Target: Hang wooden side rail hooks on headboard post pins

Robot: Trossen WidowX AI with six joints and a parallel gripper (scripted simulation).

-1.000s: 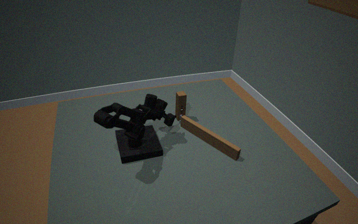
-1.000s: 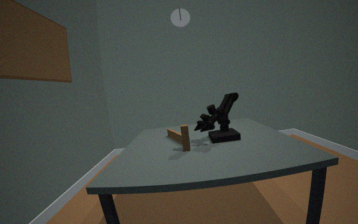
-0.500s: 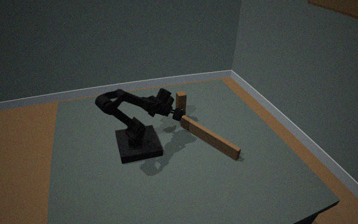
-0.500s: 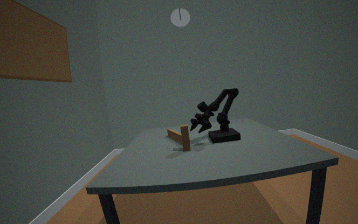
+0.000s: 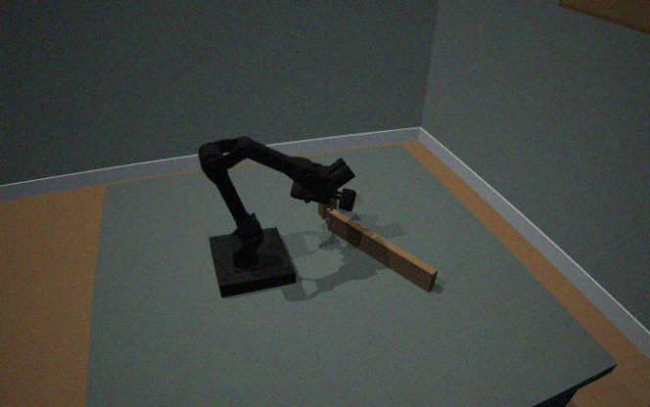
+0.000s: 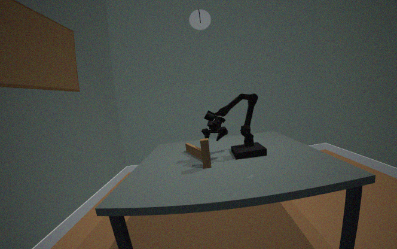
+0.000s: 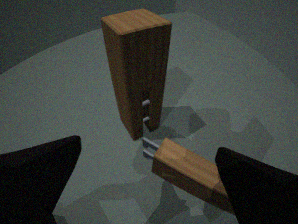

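The headboard post is 100 mm to the left of my gripper tip, 50 mm below it and 40 mm ahead of it.
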